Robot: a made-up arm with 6 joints.
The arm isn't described. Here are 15 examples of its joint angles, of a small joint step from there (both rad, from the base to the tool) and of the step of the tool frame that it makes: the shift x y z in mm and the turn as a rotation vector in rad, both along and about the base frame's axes.
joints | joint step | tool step
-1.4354 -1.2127 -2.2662 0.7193 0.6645 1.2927 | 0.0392 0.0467 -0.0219 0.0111 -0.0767 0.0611 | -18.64 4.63 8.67 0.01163 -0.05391 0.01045
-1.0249 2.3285 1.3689 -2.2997 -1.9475 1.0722 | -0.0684 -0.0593 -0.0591 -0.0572 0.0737 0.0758 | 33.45 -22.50 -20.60 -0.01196 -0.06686 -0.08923
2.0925 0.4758 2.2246 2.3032 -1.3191 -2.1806 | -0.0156 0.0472 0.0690 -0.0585 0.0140 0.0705 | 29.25 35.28 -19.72 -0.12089 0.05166 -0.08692
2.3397 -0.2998 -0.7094 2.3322 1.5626 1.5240 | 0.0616 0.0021 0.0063 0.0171 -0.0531 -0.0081 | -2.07 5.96 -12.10 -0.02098 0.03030 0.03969
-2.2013 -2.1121 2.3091 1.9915 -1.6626 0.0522 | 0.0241 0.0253 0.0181 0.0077 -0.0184 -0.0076 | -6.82 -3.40 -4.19 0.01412 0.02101 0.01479
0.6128 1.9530 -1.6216 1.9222 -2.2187 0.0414 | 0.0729 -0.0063 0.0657 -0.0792 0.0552 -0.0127 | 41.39 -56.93 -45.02 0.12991 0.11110 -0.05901
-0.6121 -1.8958 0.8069 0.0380 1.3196 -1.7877 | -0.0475 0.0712 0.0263 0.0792 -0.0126 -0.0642 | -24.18 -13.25 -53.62 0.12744 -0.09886 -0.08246
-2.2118 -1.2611 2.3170 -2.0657 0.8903 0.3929 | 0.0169 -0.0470 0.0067 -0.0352 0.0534 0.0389 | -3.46 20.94 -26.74 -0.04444 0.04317 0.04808
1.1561 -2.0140 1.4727 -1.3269 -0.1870 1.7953 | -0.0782 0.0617 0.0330 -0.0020 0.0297 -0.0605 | -43.19 6.08 -51.60 -0.03662 -0.13474 -0.03731
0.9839 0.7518 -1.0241 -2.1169 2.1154 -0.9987 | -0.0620 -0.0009 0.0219 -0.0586 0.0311 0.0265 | -25.25 -6.68 5.02 -0.00430 -0.04751 0.04546
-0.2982 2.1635 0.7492 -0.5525 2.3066 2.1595 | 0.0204 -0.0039 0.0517 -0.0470 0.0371 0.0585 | 3.65 19.69 -4.01 0.05837 0.01115 0.06617
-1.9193 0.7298 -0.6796 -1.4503 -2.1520 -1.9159 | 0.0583 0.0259 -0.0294 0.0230 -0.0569 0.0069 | -13.93 11.12 -13.97 0.02440 0.05917 0.04797
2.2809 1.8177 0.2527 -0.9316 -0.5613 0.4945 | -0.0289 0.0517 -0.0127 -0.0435 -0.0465 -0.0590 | -13.17 22.65 34.95 -0.07138 -0.03975 0.00396
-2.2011 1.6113 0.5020 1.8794 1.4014 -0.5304 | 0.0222 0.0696 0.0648 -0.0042 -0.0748 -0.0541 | 26.97 -13.55 6.83 0.02284 0.08768 0.03399
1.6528 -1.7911 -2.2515 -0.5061 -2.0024 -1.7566 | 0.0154 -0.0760 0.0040 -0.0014 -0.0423 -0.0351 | 0.99 -5.75 27.69 0.08589 -0.02369 0.03605
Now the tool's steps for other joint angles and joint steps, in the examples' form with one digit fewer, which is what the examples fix.
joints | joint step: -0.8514 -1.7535 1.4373 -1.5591 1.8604 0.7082 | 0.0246 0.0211 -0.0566 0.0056 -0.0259 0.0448
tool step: -13.0 -0.9 17.4 0.0091 0.0056 0.0373
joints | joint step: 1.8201 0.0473 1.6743 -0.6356 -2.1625 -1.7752 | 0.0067 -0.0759 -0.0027 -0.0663 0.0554 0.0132
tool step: -17.2 -9.6 -7.5 0.0873 -0.0397 -0.0868
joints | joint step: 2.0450 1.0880 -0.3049 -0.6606 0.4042 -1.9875 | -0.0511 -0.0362 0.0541 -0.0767 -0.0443 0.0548
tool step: 3.4 -47.4 22.1 0.1140 0.0094 -0.1425
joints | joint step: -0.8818 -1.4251 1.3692 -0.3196 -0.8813 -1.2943 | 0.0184 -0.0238 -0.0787 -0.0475 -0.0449 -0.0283
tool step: 22.5 -6.0 -4.1 0.0325 0.0498 0.0344
